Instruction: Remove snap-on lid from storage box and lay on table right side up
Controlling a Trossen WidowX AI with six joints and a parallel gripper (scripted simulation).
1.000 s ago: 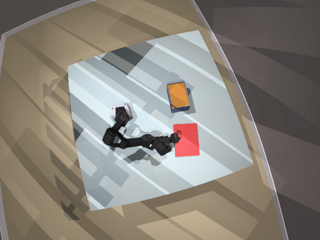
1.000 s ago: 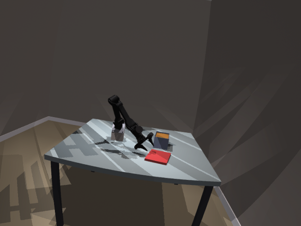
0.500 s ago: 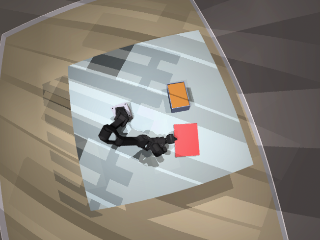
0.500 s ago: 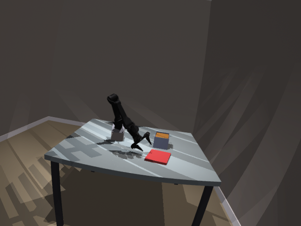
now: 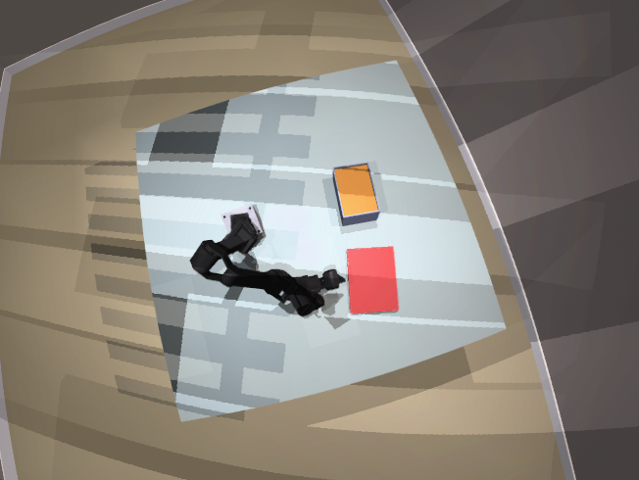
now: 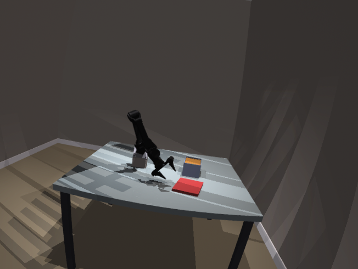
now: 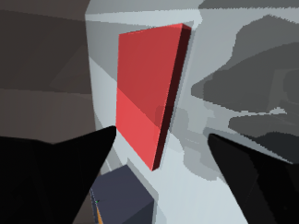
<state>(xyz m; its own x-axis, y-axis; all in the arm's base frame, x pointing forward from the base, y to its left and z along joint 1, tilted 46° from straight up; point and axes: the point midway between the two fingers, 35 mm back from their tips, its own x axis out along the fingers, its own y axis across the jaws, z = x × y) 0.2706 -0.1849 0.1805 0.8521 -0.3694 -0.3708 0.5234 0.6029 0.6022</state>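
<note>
Right now the red lid is 13 cm ahead of my gripper tip, 1 cm to the right of it and 5 cm below it. Also, from my gripper tip: dark storage box (13 cm ahead, 31 cm to the left, 1 cm below).
</note>
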